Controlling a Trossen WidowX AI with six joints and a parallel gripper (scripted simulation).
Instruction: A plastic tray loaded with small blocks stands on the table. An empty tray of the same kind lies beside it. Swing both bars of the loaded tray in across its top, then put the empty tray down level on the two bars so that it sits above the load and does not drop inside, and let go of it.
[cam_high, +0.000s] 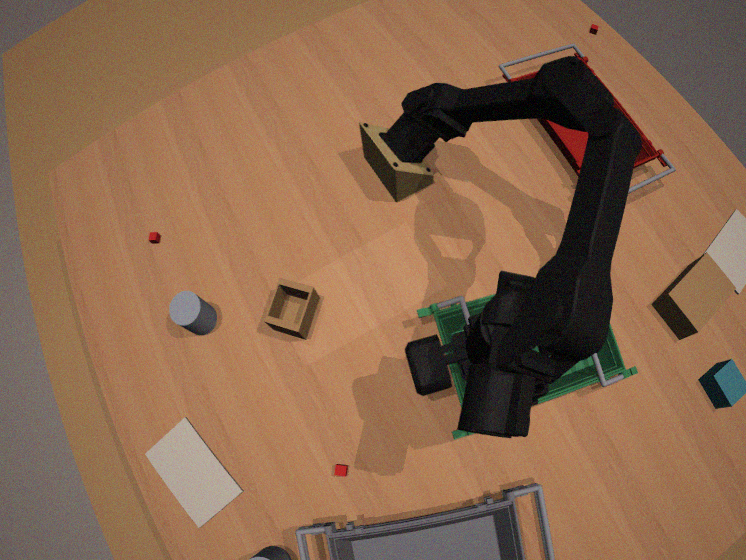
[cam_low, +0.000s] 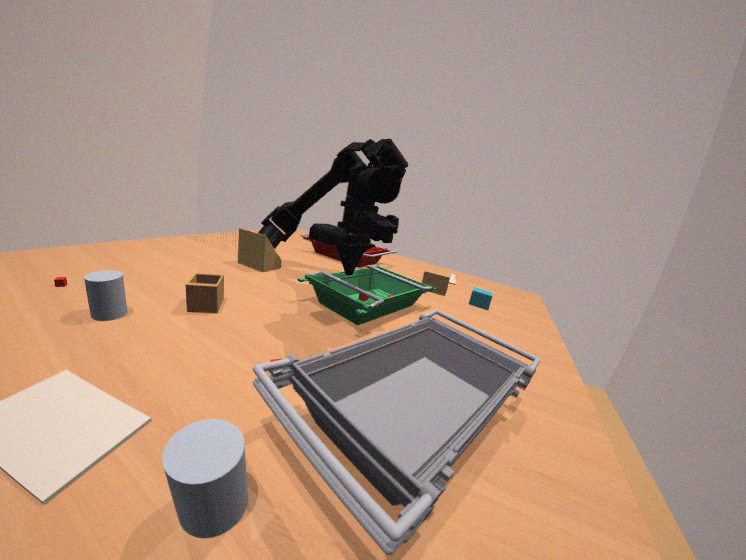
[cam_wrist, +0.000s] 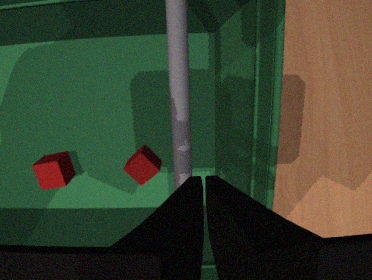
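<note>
The red tray is 45 cm to the left of my gripper tip, 22 cm behind it and 4 cm below it. The rest, counted from my gripper tip: box 22 cm behind, 17 cm to the right, 7 cm below; tan block 38 cm to the left, 15 cm ahead, 6 cm below; teal cube 33 cm to the left, 29 cm ahead, 6 cm below.
</note>
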